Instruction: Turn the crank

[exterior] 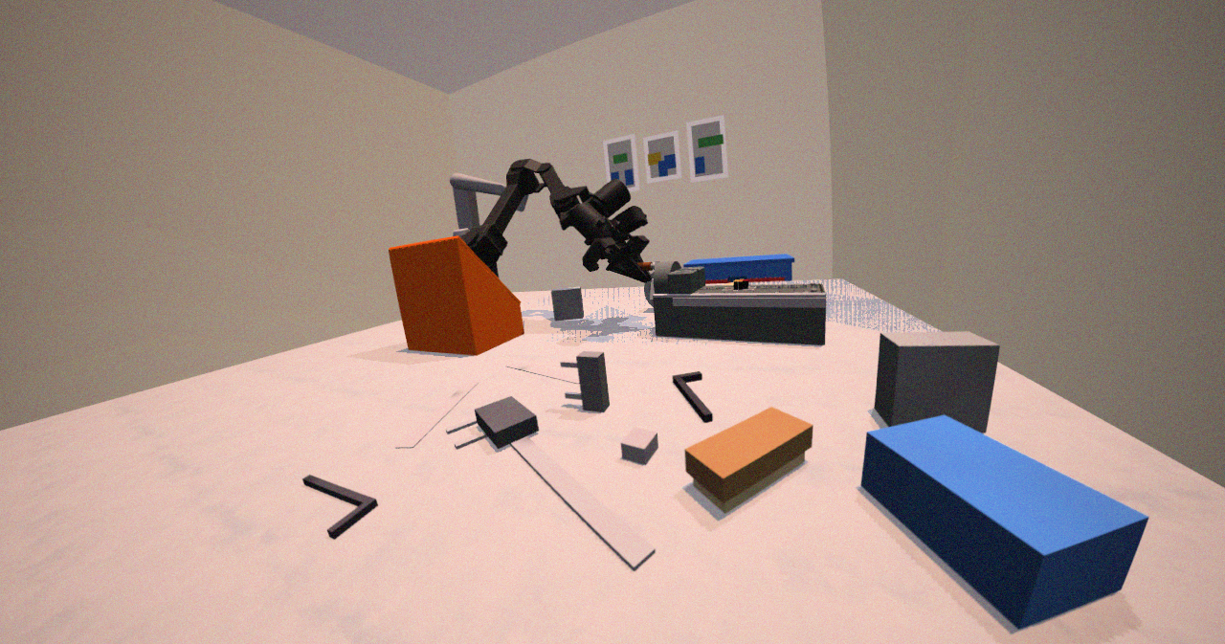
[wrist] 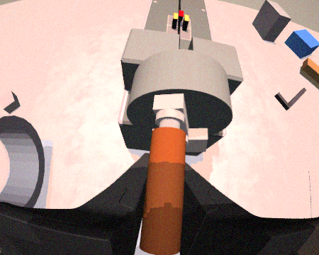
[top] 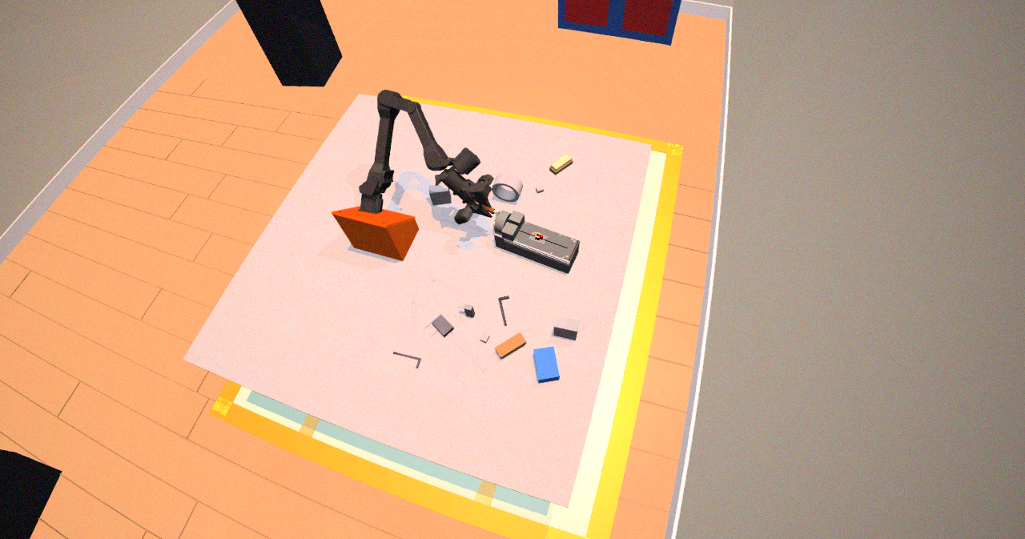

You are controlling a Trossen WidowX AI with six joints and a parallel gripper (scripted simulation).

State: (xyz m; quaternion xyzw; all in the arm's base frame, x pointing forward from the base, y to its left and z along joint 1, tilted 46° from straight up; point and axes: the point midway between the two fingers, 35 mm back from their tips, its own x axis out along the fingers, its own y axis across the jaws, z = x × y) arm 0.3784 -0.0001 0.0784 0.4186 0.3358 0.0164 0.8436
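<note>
Now: gripper tip 17 cm short of the red pointer, 6 cm to the left of it and 1 cm above it. Round my gripper tip: crank handle 2 cm behind, 3 cm above; blue block 24 cm ahead, 44 cm to the right, 7 cm below.
</note>
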